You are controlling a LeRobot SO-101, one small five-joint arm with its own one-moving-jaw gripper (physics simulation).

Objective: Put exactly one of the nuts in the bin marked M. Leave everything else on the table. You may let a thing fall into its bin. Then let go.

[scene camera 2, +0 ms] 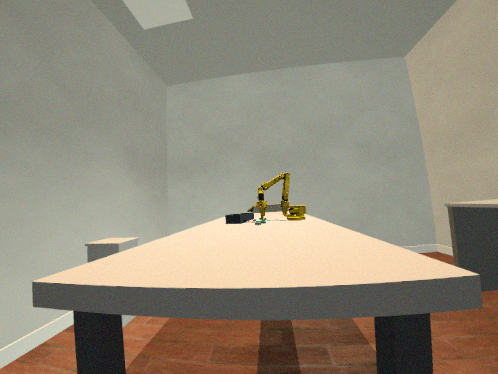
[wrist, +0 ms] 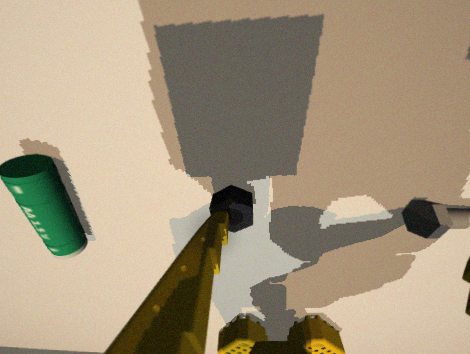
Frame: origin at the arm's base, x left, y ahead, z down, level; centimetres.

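Where they show: hand at its tool point: [scene camera 2: 262, 219] [wrist: 227, 223]; arm's base at its link origin: [scene camera 2: 292, 219] [wrist: 277, 325].
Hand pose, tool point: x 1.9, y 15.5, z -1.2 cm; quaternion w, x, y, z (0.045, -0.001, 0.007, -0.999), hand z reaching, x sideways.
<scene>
Each offset is from my tool point to the top centre of the thing. "spot": to the spot under its first point. Level surfaces: height alone.
A black hex nut {dx -0.1, dy -0.1, dz +0.4 cm} [wrist: 237, 197] lies on the table in the wrist view, at the tip of the notched jaw, which covers part of its near side. My gripper [scene camera 2: 262, 218] [wrist: 345, 243] is open, with nothing between its jaws. The notched jaw reaches up from the lower left, and a sliver of the other jaw shows at the right edge. In the scene view the gripper points down, low over the table. Dark bins {dx -9.5, dy +13.0, dz -3.4 cm} [scene camera 2: 239, 218] stand left of it; no letter M can be read. Whether the jaw touches the nut cannot be told.
A green battery {dx +7.4, dy +0.5, dz -0.2 cm} [wrist: 47, 207] lies left of the nut. A bolt with a dark hex head {spot: dx -7.3, dy -0.9, dz +0.4 cm} [wrist: 425, 218] lies to the right. Part of a dark thing shows at the upper right edge of the wrist view. Small things {dx +12.0, dy +1.9, dz +0.1 cm} [scene camera 2: 259, 222] lie near the gripper on the long table {dz +1.2 cm} [scene camera 2: 255, 260].
</scene>
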